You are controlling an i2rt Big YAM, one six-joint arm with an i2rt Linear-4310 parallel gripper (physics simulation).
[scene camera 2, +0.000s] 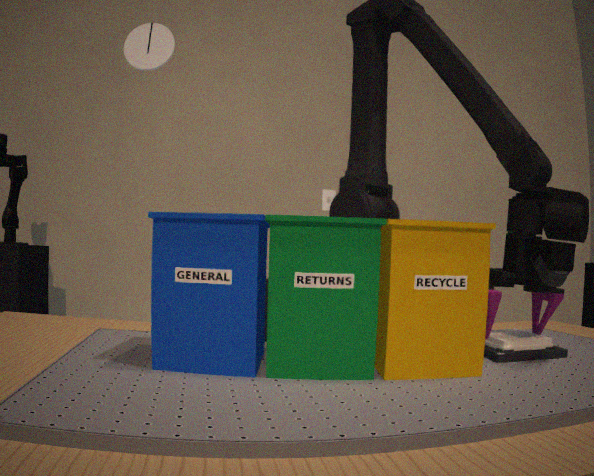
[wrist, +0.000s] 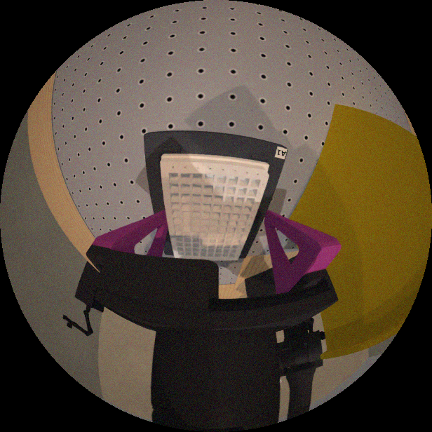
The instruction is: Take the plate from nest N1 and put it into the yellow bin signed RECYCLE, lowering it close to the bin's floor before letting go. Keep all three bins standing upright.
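Frame: origin at the arm's base, x ahead, y left, z up, level; metres.
Seen in the pictures: gripper, fingertip midpoint: (scene camera 2: 511, 338).
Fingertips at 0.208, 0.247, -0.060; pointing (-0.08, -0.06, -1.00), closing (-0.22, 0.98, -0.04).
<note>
Pixels of each thing's middle, then the offset from my fingertips to it, as dx, dy, dz. Level surfaces: height alone.
- white well plate, body centre: (scene camera 2: 510, 339) -0.011, +0.004, -0.003
- dark nest, body centre: (scene camera 2: 510, 346) -0.011, +0.005, -0.015
- yellow RECYCLE bin, body centre: (scene camera 2: 423, 296) +0.073, -0.157, +0.067
- green RETURNS bin, body centre: (scene camera 2: 320, 294) +0.079, -0.288, +0.067
- blue GENERAL bin, body centre: (scene camera 2: 213, 290) +0.084, -0.419, +0.067
- grey perforated board, surface height: dz -0.023
A white well plate (scene camera 2: 520, 341) (wrist: 215, 200) lies in a dark nest (scene camera 2: 532, 356) (wrist: 215, 141), right of the bins in the scene view. The nest's small corner label appears upside down in the wrist view and seems to read A1. My gripper (scene camera 2: 513, 333) (wrist: 216, 215) is open, pointing down, with a magenta finger at each long side of the plate. Nothing is held; whether the fingertips touch the plate is unclear. The yellow RECYCLE bin (scene camera 2: 435, 330) (wrist: 370, 225) stands upright beside the nest. Its inside is hidden.
The green RETURNS bin (scene camera 2: 320, 330) and blue GENERAL bin (scene camera 2: 205, 330) stand upright left of the yellow one, in a close row. All stand on a grey perforated board (scene camera 2: 225, 410) (wrist: 215, 60). The yellow bin's wall is close to the right finger in the wrist view.
</note>
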